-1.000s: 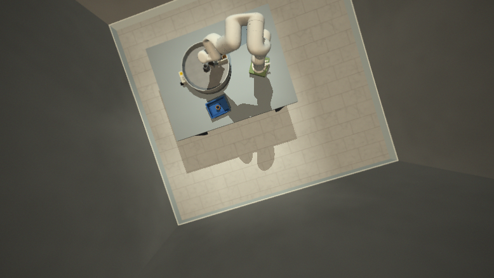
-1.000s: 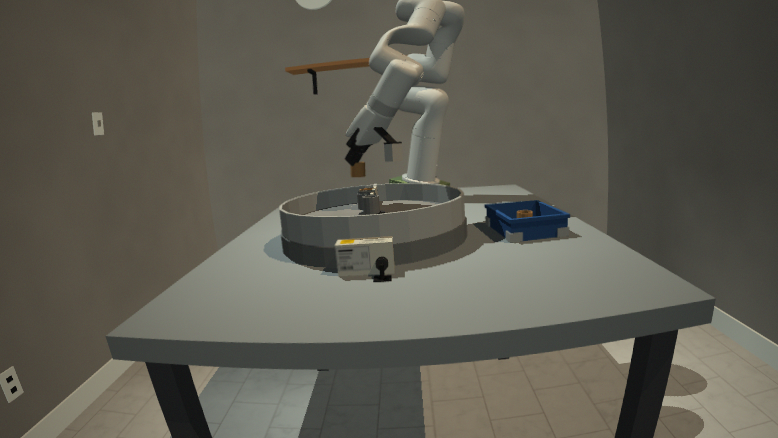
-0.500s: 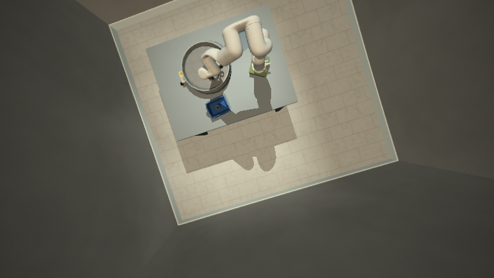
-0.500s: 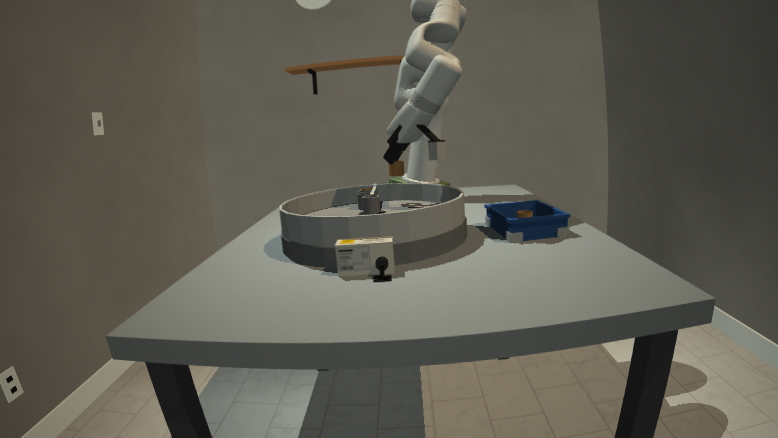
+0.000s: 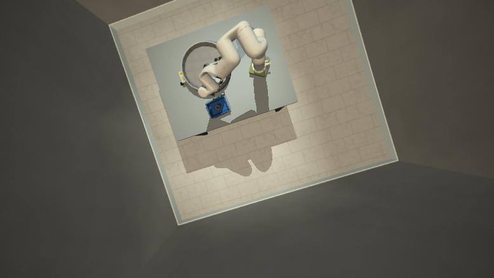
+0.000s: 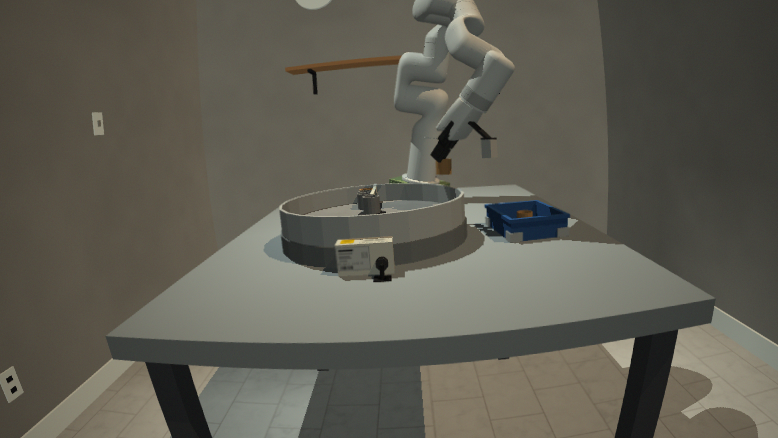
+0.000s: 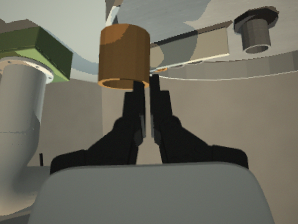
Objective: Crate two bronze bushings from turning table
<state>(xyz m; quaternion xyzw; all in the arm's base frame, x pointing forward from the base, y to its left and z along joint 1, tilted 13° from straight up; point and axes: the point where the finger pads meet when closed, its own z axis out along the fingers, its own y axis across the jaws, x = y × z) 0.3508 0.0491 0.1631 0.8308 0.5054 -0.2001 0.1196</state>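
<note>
My hand is 7 cm short of the blue crate, 19 cm to the right of it and 16 cm above it.
</note>
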